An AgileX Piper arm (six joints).
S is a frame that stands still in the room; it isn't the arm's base.
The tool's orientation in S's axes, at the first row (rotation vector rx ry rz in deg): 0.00, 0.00, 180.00
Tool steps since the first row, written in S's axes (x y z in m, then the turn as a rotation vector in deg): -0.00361, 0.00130, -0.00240, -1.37, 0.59, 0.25; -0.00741, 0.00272, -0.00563, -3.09, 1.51, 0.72; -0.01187, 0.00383, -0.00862, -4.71, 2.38, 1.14; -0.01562, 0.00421, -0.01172, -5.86, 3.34, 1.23; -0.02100, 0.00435, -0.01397, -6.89, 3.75, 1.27; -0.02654, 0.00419, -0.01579, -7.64, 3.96, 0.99; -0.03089, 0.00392, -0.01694, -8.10, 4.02, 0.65; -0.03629, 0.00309, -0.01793, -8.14, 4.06, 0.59; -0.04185, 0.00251, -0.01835, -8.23, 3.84, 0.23; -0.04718, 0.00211, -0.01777, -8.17, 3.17, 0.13; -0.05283, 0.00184, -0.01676, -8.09, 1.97, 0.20
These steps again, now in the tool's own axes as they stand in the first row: 0.00361, -0.00130, -0.00240, 1.37, -0.59, 0.25; 0.00741, -0.00272, -0.00563, 3.09, -1.51, 0.72; 0.01187, -0.00383, -0.00862, 4.71, -2.38, 1.14; 0.01562, -0.00421, -0.01172, 5.86, -3.34, 1.23; 0.02100, -0.00435, -0.01397, 6.89, -3.75, 1.27; 0.02654, -0.00419, -0.01579, 7.64, -3.96, 0.99; 0.03089, -0.00392, -0.01694, 8.10, -4.02, 0.65; 0.03629, -0.00309, -0.01793, 8.14, -4.06, 0.59; 0.04185, -0.00251, -0.01835, 8.23, -3.84, 0.23; 0.04718, -0.00211, -0.01777, 8.17, -3.17, 0.13; 0.05283, -0.00184, -0.01676, 8.09, -1.97, 0.20
